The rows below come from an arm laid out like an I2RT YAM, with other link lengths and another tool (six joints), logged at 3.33 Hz.
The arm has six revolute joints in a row. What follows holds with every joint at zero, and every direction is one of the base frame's.
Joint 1 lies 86.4 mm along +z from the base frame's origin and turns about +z.
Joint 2 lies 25.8 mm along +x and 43.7 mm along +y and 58.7 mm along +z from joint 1 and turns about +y.
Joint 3 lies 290.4 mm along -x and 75.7 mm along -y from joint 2 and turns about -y.
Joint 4 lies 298.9 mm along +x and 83.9 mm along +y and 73.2 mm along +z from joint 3 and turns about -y.
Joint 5 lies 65.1 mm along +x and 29.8 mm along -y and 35.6 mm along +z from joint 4 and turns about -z.
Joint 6 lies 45.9 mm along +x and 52.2 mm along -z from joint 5 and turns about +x.
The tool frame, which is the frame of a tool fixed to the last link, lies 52 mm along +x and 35 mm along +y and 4 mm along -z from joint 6; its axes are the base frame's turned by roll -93.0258, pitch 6.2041 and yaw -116.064 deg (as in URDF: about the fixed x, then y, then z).
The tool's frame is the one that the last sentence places.
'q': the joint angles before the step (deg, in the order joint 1, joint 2, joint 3, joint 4, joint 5, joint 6). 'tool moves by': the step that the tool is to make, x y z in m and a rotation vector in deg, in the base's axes. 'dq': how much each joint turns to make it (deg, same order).
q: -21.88 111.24 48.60 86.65 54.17 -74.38
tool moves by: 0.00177 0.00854 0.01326 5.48 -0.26 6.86
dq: -0.20 -7.25 -0.94 -17.20 -5.07 11.54
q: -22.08 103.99 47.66 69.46 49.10 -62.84
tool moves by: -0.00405 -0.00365 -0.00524 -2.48 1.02 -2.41
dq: -0.15 2.08 -0.53 6.36 1.49 -4.93
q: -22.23 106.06 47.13 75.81 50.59 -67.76
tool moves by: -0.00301 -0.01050 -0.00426 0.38 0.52 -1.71
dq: -1.26 0.88 0.55 -0.32 0.47 0.02
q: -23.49 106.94 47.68 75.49 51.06 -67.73
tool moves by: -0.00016 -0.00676 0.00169 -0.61 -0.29 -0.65
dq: -0.77 0.58 0.64 0.94 -0.24 -0.62
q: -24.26 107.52 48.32 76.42 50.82 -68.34
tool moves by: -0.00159 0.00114 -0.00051 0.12 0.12 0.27
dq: 0.00 -0.37 -0.48 -0.22 -0.24 0.21
